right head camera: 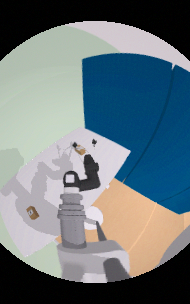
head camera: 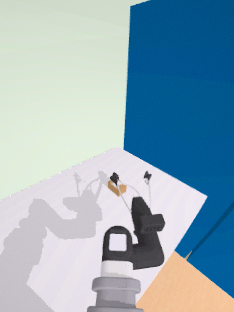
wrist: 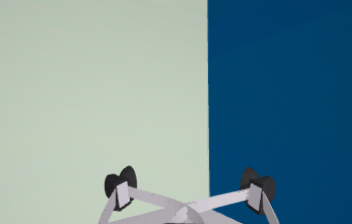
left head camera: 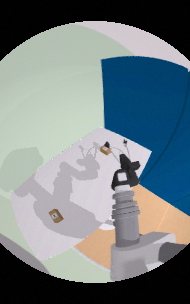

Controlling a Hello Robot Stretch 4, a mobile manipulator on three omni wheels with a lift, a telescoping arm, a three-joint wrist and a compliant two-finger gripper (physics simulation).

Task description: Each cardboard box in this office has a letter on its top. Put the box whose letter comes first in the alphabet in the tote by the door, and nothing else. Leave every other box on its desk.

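Places are measured from the robot's base along level axes (x ahead, y left, z up), in metres.
Pixels of known places: gripper, between the fingertips: [right head camera: 83, 140] [head camera: 130, 173] [wrist: 188, 180] [left head camera: 114, 140]; robot's base, origin of its link: [right head camera: 89, 216].
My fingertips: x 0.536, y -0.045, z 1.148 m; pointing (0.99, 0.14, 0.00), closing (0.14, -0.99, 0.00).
Note:
For each thing: its top centre in the pictures, then the offset to it from my fingertips. Level surfaces: height alone.
- white desk, height of its surface: dz -0.226 m
- small cardboard box, centre of its top: [head camera: 117, 183] [left head camera: 105, 147] [right head camera: 79, 147] dz -0.176, dx +0.111, dy +0.055 m
- second cardboard box, centre of its top: [left head camera: 53, 215] [right head camera: 30, 212] dz -0.176, dx -0.491, dy +0.438 m
- Tan floor, height of its surface: dz -1.176 m
My gripper [head camera: 131, 177] [left head camera: 116, 143] [right head camera: 84, 143] [wrist: 188, 180] is open, with nothing between its fingertips, above the far end of the white desk [head camera: 175, 200] [left head camera: 65, 240] [right head camera: 112, 150]. A small cardboard box [head camera: 118, 188] [left head camera: 105, 150] [right head camera: 81, 150] sits on the desk near the corner; in the head view it shows just below the left fingertip, which partly covers it. Its letter cannot be read. A second cardboard box [left head camera: 55, 216] [right head camera: 32, 212] lies nearer on the desk, with a white label that looks like X. The tote does not show.
A tall blue partition [head camera: 180, 100] [left head camera: 145, 100] [right head camera: 125, 100] [wrist: 280, 100] stands at the desk's far right edge. A pale green wall [head camera: 60, 100] [wrist: 100, 100] runs behind the desk. Tan floor [head camera: 175, 280] [right head camera: 125, 210] lies to the right. The arm casts a shadow over the desk.

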